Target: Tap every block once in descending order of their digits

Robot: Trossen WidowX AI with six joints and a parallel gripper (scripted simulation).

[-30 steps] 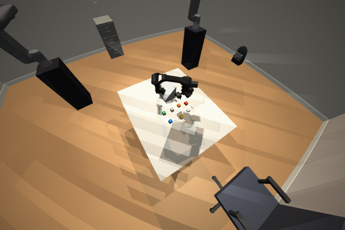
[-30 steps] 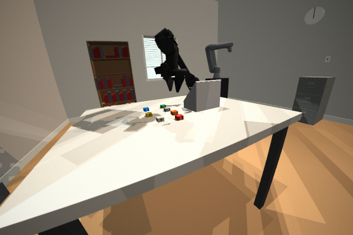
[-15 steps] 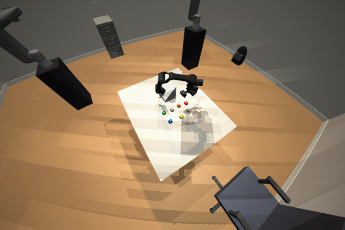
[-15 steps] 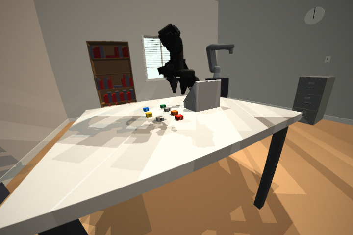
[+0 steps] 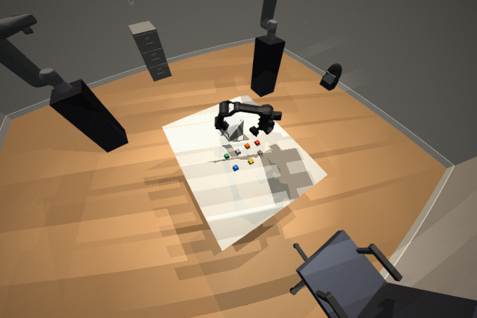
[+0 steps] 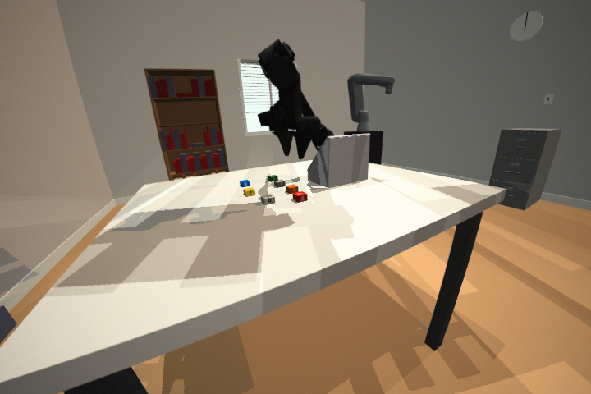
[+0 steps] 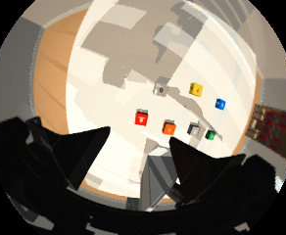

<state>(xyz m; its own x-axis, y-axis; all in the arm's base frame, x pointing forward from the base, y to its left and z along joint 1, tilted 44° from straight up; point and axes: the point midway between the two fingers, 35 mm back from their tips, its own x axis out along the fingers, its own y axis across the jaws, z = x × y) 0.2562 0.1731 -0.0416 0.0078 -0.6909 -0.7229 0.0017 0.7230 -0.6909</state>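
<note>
Now: the blue block 80 mm ahead of my gripper tip, 270 mm to the right of it and 120 mm below it. From my gripper tip the other things lie so: orange block: 30 mm behind, 90 mm to the right, 120 mm below; then white block: 70 mm ahead, 40 mm to the right, 120 mm below; then red block: 10 mm behind, 120 mm below.
</note>
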